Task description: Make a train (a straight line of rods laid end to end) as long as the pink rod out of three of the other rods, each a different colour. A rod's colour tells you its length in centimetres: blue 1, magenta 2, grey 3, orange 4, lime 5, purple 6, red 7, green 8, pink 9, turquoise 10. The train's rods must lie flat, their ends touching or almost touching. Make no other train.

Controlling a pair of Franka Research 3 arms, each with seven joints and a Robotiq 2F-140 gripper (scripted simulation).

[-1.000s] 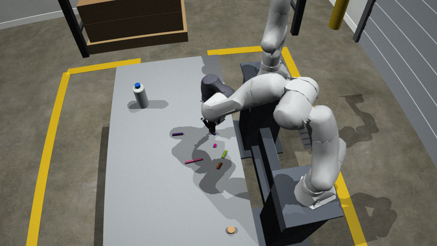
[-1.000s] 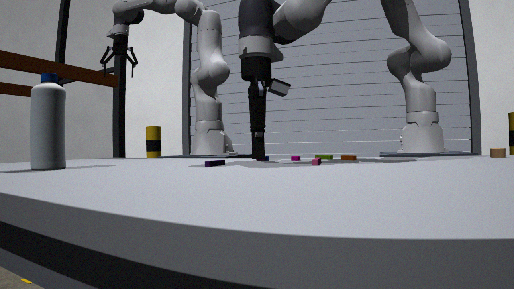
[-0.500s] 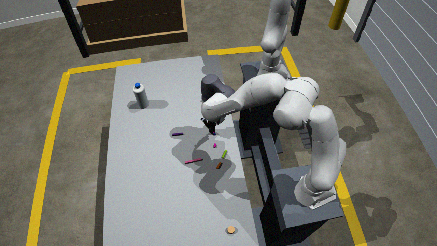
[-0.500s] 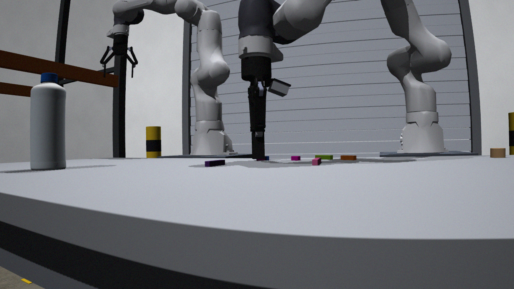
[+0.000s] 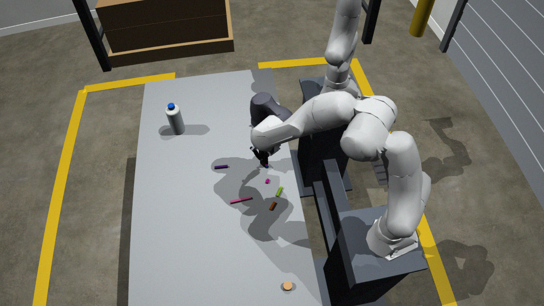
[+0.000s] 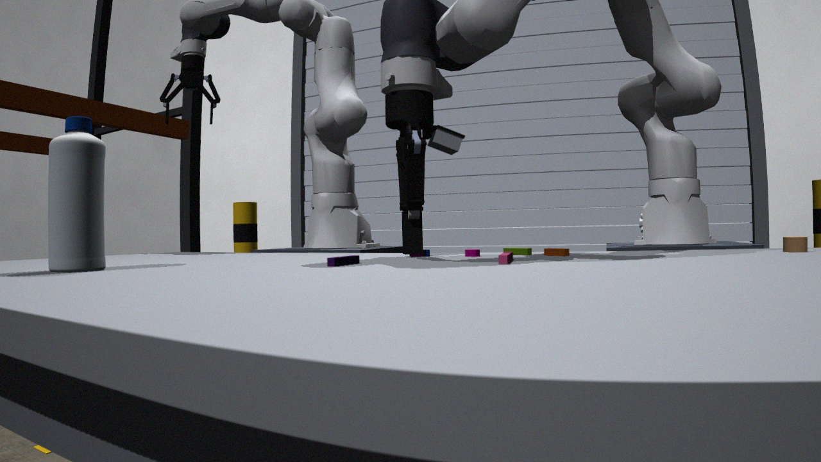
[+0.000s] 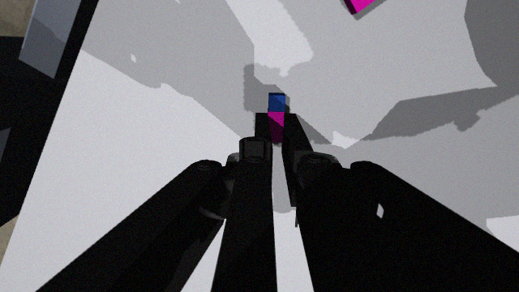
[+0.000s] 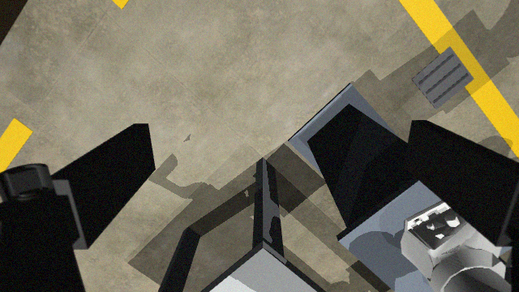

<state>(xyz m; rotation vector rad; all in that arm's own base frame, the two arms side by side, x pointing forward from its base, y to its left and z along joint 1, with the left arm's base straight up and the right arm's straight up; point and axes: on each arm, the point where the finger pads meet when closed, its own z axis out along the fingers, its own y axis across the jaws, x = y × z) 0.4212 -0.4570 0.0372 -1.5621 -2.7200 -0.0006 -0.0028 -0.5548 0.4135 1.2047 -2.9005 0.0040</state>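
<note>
The magenta rod lies 3 cm below my left hand. From my left hand the other things lie so: purple rod (20 cm ahead, 1 cm to the right, 3 cm below); then lime rod (4 cm behind, 15 cm to the left, 3 cm below); then blue rod (1 cm behind, 2 cm to the left, 3 cm below).
</note>
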